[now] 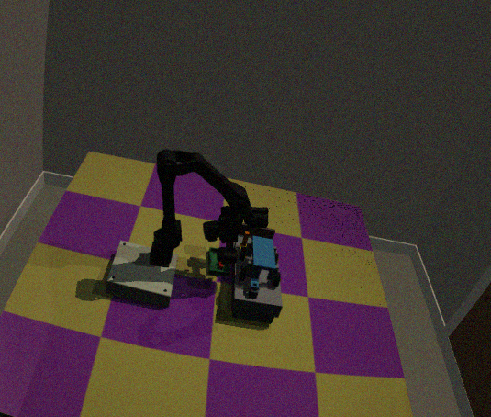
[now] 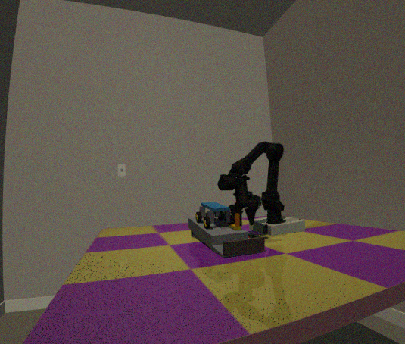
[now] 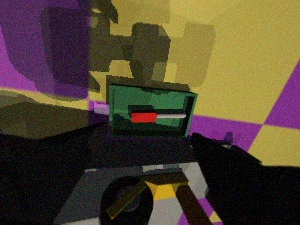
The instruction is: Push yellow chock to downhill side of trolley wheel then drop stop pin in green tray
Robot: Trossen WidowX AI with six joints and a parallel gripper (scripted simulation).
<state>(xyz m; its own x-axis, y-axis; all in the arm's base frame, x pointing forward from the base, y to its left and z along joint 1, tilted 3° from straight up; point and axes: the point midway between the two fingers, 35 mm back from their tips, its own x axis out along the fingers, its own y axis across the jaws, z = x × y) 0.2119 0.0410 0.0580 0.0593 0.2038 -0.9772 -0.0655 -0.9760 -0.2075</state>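
Now: gripper tip 50 mm above the red-headed stop pin and 20 mm to the right of it. Also, from my gripper tip: grey ramp (110 mm ahead, 90 mm to the right, 10 mm below); then blue-topped trolley (110 mm ahead, 80 mm to the right, 50 mm above); then yellow chock (70 mm ahead, 20 mm to the left, 20 mm above).
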